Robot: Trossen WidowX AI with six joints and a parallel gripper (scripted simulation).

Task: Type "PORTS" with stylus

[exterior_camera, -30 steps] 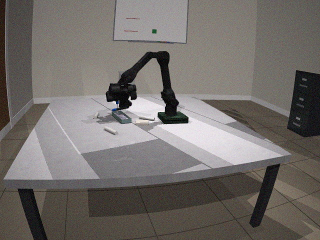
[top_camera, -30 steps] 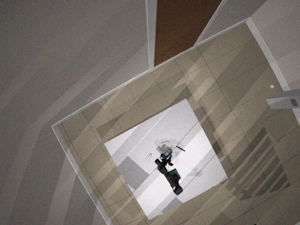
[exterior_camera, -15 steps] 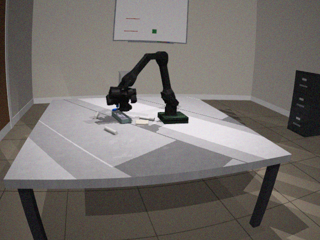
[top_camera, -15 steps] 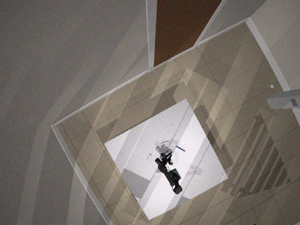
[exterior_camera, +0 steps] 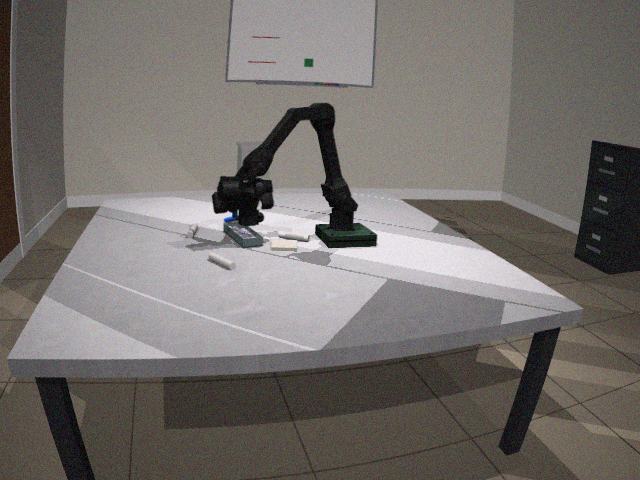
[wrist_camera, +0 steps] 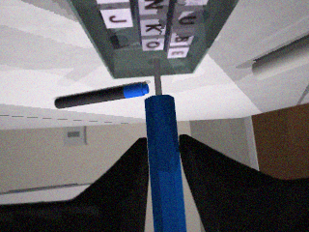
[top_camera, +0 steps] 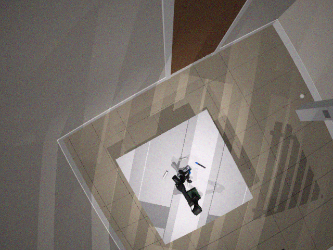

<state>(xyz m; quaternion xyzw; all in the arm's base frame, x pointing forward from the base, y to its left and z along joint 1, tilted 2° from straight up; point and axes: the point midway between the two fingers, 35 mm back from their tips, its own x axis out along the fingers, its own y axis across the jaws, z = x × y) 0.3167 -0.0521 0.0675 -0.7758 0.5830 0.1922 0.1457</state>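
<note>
Right now the cream box is 150 mm to the left of my gripper tip, 140 mm behind it and 70 mm below it. From my gripper tip the other things lie so: black pen (140 mm to the right, 70 mm below, 10 mm behind); blue stylus (10 mm below).
</note>
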